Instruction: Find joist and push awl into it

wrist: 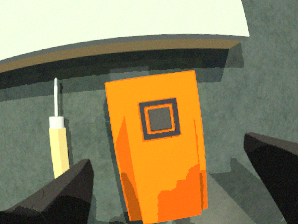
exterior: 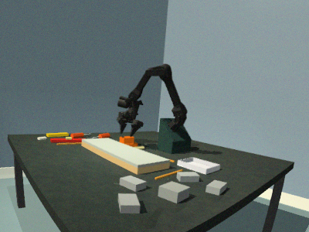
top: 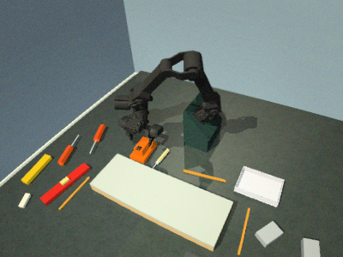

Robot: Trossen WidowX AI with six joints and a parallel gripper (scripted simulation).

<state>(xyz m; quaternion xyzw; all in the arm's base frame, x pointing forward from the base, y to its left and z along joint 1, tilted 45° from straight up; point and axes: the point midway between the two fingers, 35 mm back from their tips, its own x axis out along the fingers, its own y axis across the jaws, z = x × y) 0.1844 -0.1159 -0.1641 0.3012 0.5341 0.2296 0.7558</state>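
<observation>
The orange stud finder is 20 mm below my gripper tip. From my gripper tip the other things lie so: awl (10 mm ahead, 90 mm to the left, 60 mm below); then square indicator (20 mm ahead, 10 mm below); then red level (280 mm ahead, 210 mm to the right, 50 mm below).
</observation>
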